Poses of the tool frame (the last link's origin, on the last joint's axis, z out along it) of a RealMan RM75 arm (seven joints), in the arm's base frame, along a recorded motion.
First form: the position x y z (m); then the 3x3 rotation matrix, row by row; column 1 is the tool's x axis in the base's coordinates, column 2 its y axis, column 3 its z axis. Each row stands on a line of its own.
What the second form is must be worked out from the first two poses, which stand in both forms.
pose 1, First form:
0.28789 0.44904 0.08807
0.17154 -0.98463 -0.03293
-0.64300 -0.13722 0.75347
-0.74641 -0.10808 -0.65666
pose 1, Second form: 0.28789 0.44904 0.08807 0.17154 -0.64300 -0.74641 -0.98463 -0.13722 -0.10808
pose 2, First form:
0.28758 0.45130 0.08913
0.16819 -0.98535 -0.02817
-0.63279 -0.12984 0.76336
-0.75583 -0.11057 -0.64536
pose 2, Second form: 0.28758 0.45130 0.08913 0.16819 -0.63279 -0.75583 -0.98535 -0.12984 -0.11057
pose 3, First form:
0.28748 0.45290 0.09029
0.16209 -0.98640 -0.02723
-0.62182 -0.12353 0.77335
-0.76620 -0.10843 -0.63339
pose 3, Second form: 0.28748 0.45290 0.09029 0.16209 -0.62182 -0.76620 -0.98640 -0.12353 -0.10843
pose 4, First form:
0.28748 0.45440 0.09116
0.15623 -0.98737 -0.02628
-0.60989 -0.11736 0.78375
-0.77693 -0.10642 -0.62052
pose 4, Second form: 0.28748 0.45440 0.09116 0.15623 -0.60989 -0.77693 -0.98737 -0.11736 -0.10642
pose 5, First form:
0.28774 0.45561 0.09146
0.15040 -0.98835 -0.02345
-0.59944 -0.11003 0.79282
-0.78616 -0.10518 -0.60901
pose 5, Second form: 0.28774 0.45561 0.09146 0.15040 -0.59944 -0.78616 -0.98835 -0.11003 -0.10518
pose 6, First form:
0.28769 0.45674 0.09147
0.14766 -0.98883 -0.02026
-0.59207 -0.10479 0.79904
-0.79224 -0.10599 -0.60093
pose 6, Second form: 0.28769 0.45674 0.09147 0.14766 -0.59207 -0.79224 -0.98883 -0.10479 -0.10599
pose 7, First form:
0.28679 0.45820 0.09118
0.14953 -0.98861 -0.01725
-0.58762 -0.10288 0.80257
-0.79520 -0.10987 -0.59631
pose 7, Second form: 0.28679 0.45820 0.09118 0.14953 -0.58762 -0.79520 -0.98861 -0.10288 -0.10987
